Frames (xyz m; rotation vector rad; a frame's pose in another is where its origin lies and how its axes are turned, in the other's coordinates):
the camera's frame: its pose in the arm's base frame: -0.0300 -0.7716 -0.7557 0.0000 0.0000 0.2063
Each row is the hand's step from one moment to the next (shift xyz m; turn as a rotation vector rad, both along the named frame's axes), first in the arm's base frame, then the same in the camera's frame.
Working: the arm's base frame: its pose in the camera's frame: 0.1874 0.7491 0.7557 0.0000 0.0000 -0.2063

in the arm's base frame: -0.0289 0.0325 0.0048 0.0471 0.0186 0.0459
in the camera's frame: -0.0216 0.0377 0.0048 0.0499 0.0086 0.0459
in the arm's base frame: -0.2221 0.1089 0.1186 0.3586 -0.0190 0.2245
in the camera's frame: -0.1951 0.1521 0.1186 0.3471 -0.0921 0.2245
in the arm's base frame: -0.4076 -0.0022 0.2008 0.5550 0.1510 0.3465
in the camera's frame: -0.3994 0.0813 0.2008 0.5742 0.0341 0.3465
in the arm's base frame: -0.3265 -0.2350 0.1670 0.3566 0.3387 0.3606
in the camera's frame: -0.3677 -0.1631 0.1670 0.4184 0.2585 0.3606
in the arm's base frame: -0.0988 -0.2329 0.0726 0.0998 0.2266 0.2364
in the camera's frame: -0.1444 -0.2077 0.0726 0.1441 0.2014 0.2364
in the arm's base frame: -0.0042 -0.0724 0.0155 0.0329 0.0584 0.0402
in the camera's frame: -0.0189 -0.0700 0.0155 0.0442 0.0504 0.0402
